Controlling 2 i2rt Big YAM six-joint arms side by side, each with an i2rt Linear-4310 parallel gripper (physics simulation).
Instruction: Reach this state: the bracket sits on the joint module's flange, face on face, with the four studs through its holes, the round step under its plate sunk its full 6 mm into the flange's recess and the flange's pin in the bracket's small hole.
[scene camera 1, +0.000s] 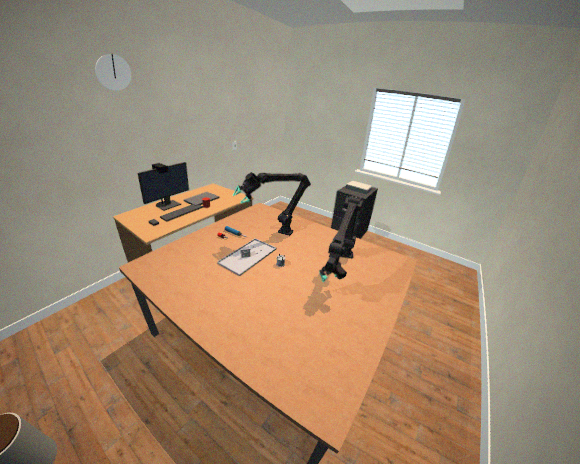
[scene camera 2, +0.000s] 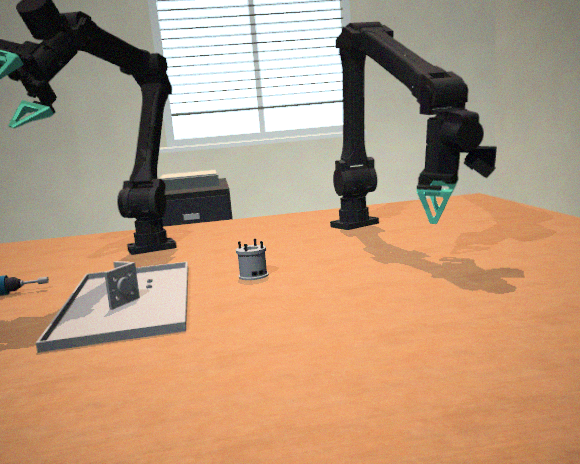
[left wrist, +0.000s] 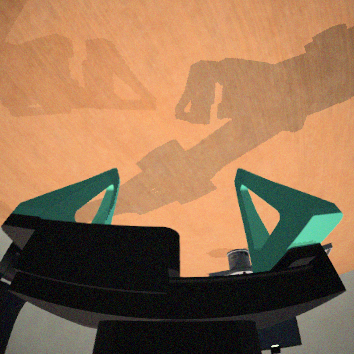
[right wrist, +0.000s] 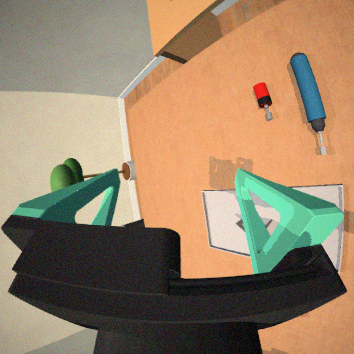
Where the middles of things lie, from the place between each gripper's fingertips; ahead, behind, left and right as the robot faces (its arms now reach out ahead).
I see my left gripper 40 mm past the joint module (scene camera 2: 251, 258), 390 mm to the left of it and 50 mm above it. The rest, counted from my left hand: shallow tray (scene camera 2: 89, 313) 30 mm ahead, 640 mm to the right, 80 mm below; blue driver (right wrist: 315, 114) 150 mm behind, 940 mm to the right, 60 mm below; grey bracket (scene camera 2: 125, 285) 40 mm ahead, 640 mm to the right, 50 mm below.
Right now the blue driver is 8 cm behind my right hand, 11 cm to the right of it and 36 cm below it. The rest, counted from my right hand: joint module: 3 cm ahead, 44 cm to the left, 34 cm below; shallow tray: 10 cm ahead, 19 cm to the left, 37 cm below; grey bracket: 11 cm ahead, 19 cm to the left, 34 cm below.
